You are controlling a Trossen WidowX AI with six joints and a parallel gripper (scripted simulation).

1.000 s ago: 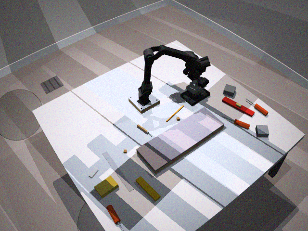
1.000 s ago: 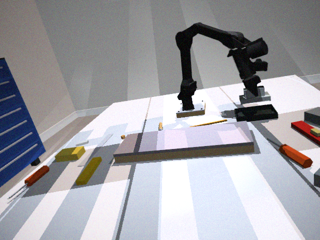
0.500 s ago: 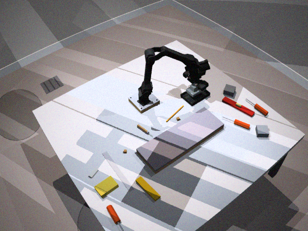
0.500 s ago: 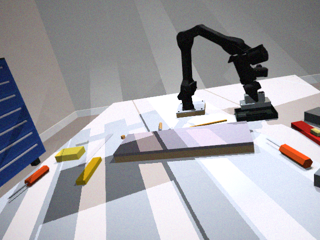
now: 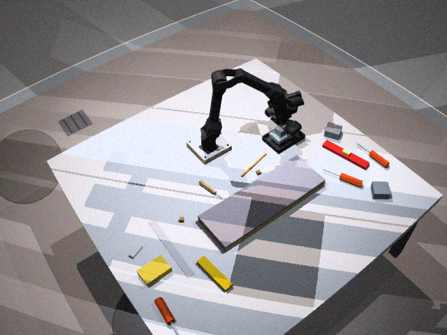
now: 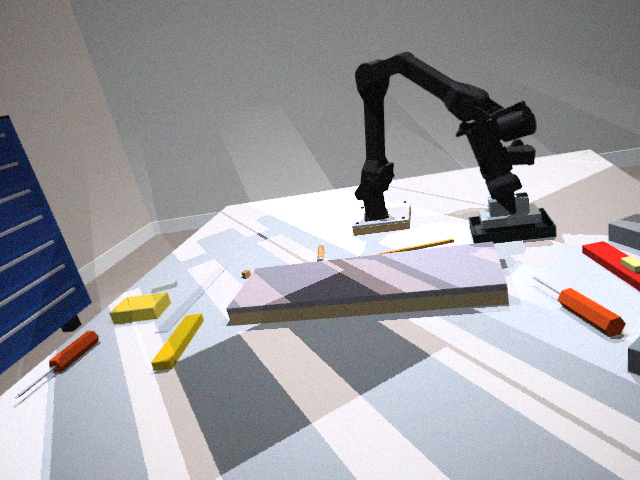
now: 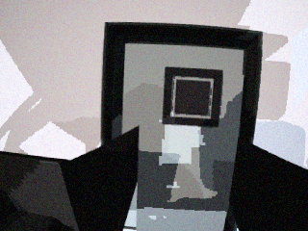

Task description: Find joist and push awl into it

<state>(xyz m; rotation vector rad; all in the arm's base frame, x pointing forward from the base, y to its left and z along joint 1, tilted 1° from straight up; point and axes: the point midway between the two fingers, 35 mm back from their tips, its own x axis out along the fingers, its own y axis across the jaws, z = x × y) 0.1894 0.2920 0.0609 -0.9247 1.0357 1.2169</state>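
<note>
My gripper tip is 1 cm to the left of the black tray and 4 cm above it. The rest, counted from my gripper tip: stud finder (1 cm to the left, 2 cm above); then red level (27 cm ahead, 11 cm to the left, 4 cm below); then pencil (1 cm ahead, 22 cm to the right, 5 cm below).
</note>
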